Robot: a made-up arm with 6 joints. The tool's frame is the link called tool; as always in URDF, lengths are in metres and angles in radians. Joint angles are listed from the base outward. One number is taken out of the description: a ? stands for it. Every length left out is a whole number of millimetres.
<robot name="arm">
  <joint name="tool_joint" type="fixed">
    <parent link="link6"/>
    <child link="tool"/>
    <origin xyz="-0.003 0.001 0" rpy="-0.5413 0.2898 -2.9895"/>
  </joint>
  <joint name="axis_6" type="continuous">
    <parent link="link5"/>
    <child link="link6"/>
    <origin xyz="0.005 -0.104 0" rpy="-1.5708 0 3.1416"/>
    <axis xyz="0 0 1"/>
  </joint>
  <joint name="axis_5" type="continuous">
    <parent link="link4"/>
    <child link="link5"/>
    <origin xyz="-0.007 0.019 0" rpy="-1.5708 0 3.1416"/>
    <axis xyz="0 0 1"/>
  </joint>
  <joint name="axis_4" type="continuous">
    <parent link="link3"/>
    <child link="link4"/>
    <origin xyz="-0.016 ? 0" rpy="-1.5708 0 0"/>
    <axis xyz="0 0 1"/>
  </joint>
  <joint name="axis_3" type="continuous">
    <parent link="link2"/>
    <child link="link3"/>
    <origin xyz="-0.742 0.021 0" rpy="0 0 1.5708"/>
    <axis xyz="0 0 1"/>
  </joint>
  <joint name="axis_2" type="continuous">
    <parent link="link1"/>
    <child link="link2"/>
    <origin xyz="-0.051 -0.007 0" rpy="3.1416 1.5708 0"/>
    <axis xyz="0 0 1"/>
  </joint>
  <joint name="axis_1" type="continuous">
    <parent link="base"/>
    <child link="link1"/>
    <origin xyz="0.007 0.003 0.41" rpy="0 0 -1.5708"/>
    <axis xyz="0 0 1"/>
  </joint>
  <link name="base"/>
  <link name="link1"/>
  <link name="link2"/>
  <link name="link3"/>
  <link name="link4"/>
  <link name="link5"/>
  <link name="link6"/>
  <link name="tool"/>
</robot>
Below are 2 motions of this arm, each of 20 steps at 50 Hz.
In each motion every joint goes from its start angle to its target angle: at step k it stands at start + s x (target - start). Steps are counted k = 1, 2, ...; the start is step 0. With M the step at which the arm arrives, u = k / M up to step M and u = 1 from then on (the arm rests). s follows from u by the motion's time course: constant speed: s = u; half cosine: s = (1 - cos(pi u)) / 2; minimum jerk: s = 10 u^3 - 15 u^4 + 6 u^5.
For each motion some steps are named. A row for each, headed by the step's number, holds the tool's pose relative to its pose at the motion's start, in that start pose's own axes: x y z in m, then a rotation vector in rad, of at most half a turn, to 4 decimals.
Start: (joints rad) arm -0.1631 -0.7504 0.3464 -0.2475 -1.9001 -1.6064
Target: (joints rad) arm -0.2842 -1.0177 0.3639 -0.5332 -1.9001 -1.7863
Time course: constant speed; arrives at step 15
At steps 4, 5, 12, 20:
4: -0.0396 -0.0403 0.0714 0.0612 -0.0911 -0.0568
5: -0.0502 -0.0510 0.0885 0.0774 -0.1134 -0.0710
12: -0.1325 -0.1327 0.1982 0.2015 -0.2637 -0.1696
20: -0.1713 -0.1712 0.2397 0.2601 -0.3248 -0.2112

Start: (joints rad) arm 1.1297 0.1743 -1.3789 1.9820 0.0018 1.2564
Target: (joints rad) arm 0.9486 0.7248 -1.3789 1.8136 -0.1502 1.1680
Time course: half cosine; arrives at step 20
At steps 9, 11, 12, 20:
9: -0.1024 0.1491 -0.1893 0.0031 -0.1332 -0.2623
11: -0.1237 0.2123 -0.2598 0.0110 -0.1777 -0.3632
12: -0.1308 0.2444 -0.2938 0.0161 -0.1985 -0.4130
20: -0.1346 0.3978 -0.4425 0.0493 -0.2848 -0.6427

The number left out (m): 0.531
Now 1 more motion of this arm.
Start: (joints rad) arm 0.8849 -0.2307 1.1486 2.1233 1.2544 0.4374
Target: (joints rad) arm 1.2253 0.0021 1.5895 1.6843 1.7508 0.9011
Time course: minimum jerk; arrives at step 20
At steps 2, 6, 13, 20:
2: -0.0026 -0.0012 -0.0028 0.0021 -0.0048 0.0090
6: -0.0455 -0.0278 -0.0535 0.0416 -0.0918 0.1764
13: -0.1414 -0.1824 -0.2476 0.2289 -0.4388 0.8932
20: -0.1455 -0.2520 -0.3180 0.3225 -0.5772 1.1938

